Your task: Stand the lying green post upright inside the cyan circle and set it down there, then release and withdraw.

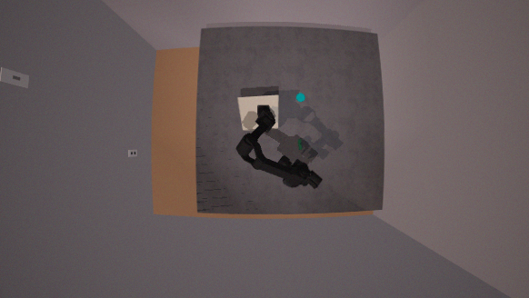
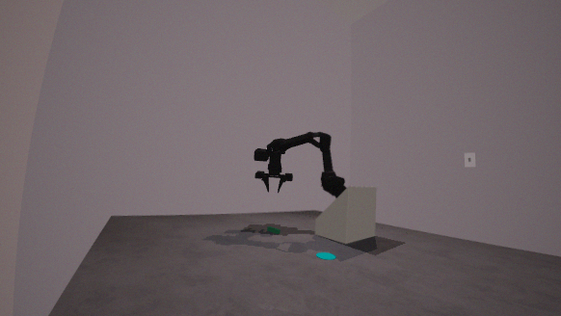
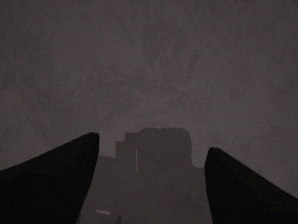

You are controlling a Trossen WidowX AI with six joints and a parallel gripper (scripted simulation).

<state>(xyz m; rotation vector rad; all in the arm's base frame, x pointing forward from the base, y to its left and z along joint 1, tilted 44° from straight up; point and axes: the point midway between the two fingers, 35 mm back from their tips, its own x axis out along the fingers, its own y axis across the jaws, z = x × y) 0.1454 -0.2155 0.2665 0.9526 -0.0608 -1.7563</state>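
The green post lies 160 mm to the left of my gripper tip, 150 mm below it and 90 mm ahead of it. From my gripper tip the other things lie so: cyan circle: 470 mm to the left, 160 mm below, 100 mm ahead.
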